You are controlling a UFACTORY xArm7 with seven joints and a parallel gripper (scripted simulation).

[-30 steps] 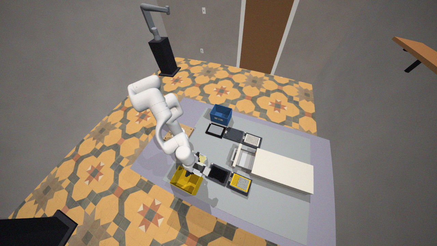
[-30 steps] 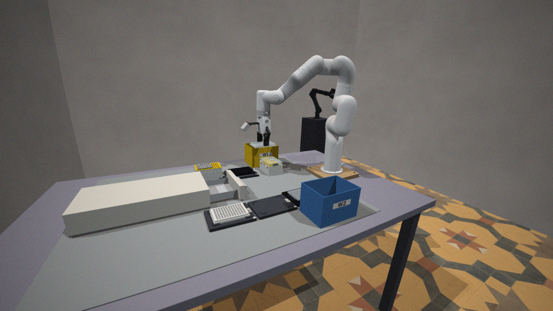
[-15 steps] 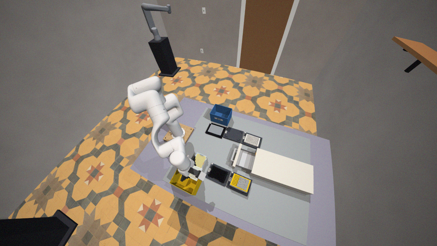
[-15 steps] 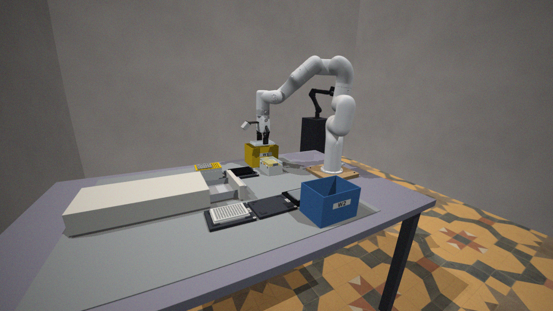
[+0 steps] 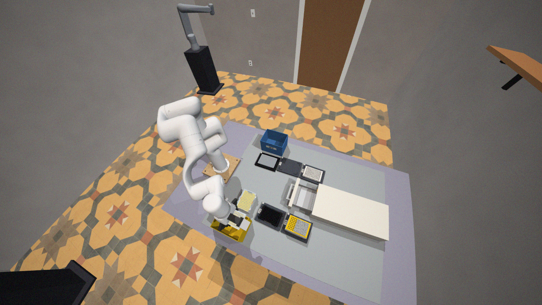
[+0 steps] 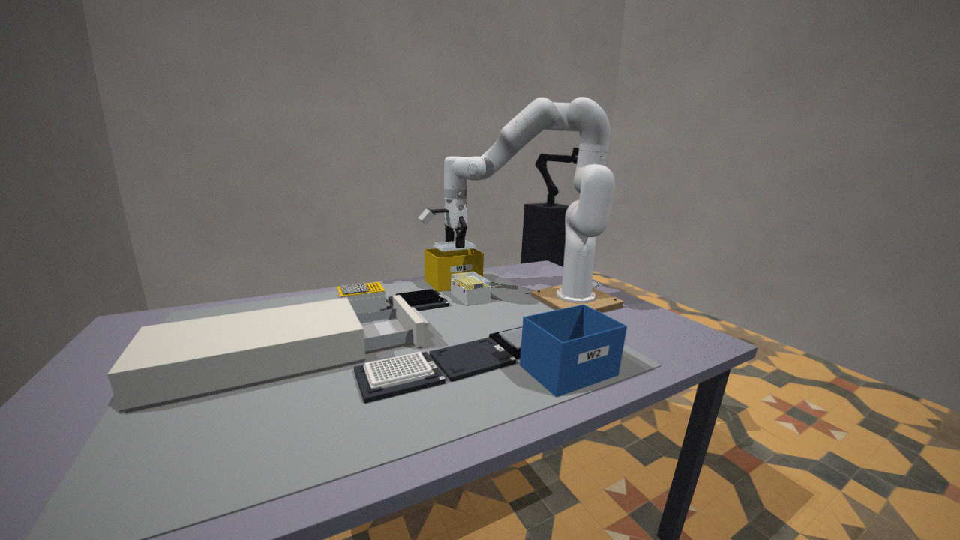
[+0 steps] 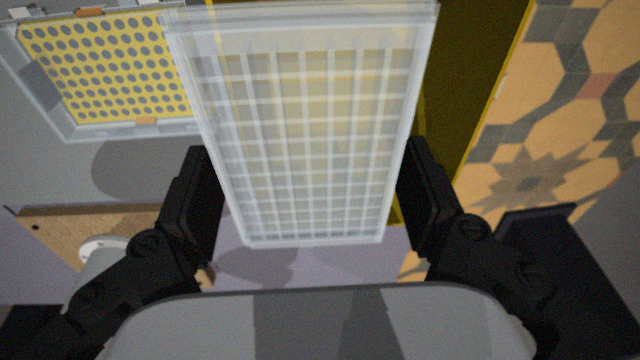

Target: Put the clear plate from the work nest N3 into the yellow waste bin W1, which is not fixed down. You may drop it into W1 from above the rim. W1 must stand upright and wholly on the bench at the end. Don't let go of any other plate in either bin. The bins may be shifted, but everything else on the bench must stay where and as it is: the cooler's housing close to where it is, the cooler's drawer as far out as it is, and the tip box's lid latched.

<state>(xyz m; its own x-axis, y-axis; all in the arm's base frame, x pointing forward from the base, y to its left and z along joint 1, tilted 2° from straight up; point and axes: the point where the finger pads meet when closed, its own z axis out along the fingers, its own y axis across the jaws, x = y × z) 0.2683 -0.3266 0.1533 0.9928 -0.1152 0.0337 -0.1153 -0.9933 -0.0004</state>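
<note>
Right now the yellow bin W1 is 1 cm behind my hand, 3 cm to the right of it and 12 cm below it. Round my hand: black plate: 18 cm ahead, 9 cm to the left, 14 cm below; yellow tip box: 35 cm ahead, 6 cm to the left, 11 cm below; clear plate: 1 cm below.
</note>
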